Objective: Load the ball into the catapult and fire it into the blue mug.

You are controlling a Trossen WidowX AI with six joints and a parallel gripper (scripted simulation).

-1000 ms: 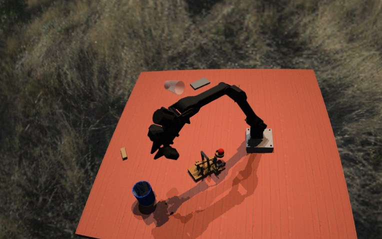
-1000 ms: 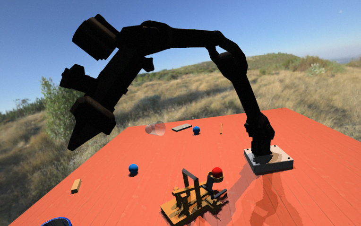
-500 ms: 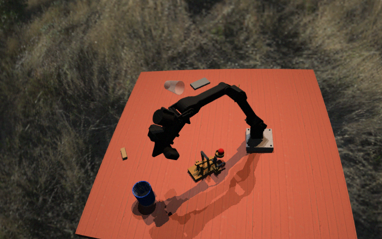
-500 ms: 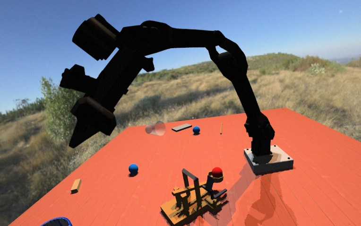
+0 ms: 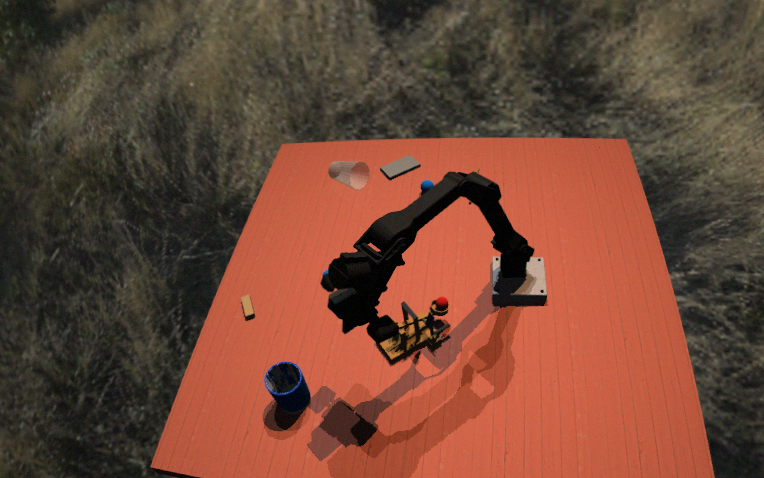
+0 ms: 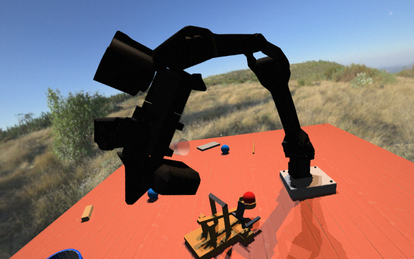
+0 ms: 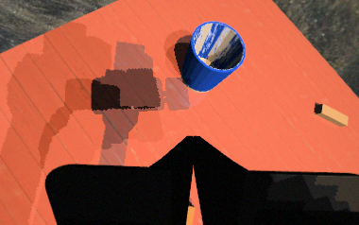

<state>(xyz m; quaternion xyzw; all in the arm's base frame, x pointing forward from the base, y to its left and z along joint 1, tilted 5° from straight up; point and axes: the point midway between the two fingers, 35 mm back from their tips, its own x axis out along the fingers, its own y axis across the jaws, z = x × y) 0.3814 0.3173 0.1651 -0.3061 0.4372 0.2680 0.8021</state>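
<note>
Right now the red ball is 200 mm behind my gripper tip, 180 mm to the right of it and 130 mm below it. The rest, counted from my gripper tip: wooden catapult: 150 mm behind, 130 mm to the right, 140 mm below; then blue mug: 160 mm ahead, 60 mm to the left, 170 mm below; then small wooden block: 340 mm ahead, 220 mm to the right, 190 mm below.
</note>
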